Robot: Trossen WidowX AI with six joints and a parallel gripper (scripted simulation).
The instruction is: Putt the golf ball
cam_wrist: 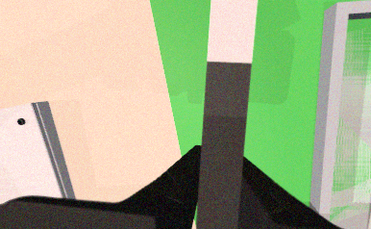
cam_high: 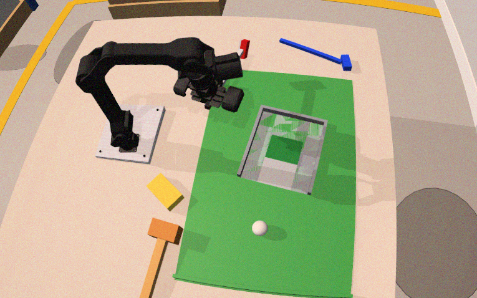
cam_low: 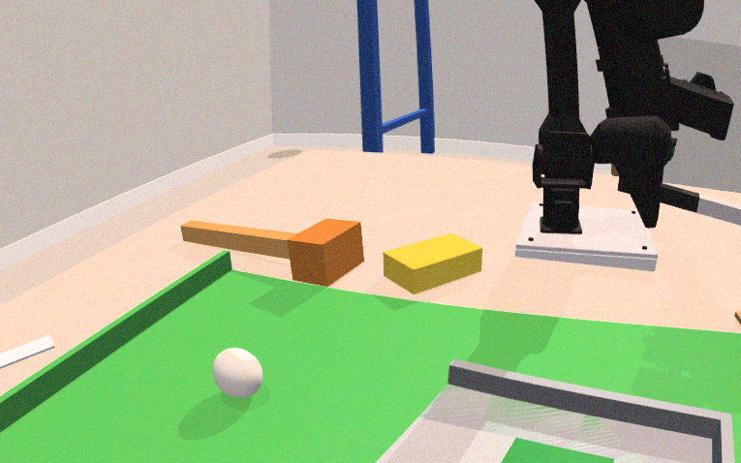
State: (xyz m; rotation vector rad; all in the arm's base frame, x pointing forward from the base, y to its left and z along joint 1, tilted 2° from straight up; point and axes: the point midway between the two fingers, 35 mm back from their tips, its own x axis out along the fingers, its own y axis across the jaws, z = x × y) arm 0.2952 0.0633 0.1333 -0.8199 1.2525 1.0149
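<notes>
Right now the yellow block is 150 mm behind my gripper tip, 230 mm to the right of it and 110 mm below it. The rest, counted from my gripper tip: white golf ball 130 mm ahead, 330 mm to the right, 100 mm below; then wooden stand 50 mm behind, 220 mm to the left, 90 mm below; then green mat 180 mm ahead, 140 mm to the right, 120 mm below.
</notes>
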